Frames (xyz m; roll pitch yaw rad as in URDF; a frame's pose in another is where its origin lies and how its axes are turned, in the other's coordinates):
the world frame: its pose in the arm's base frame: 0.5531 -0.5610 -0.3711 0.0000 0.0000 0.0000
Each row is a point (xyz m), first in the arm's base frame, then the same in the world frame.
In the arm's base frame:
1: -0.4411 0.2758 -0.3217
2: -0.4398 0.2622 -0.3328
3: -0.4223 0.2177 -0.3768
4: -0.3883 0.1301 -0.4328
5: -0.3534 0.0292 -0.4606
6: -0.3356 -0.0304 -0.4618
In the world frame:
1: -0.9942 0.8368 0.0494
2: -0.9929 0.8232 0.0383
3: -0.9754 0.7787 -0.0057
4: -0.9414 0.6911 -0.0617
5: -0.9065 0.5902 -0.0895
6: -0.8887 0.5306 -0.0907

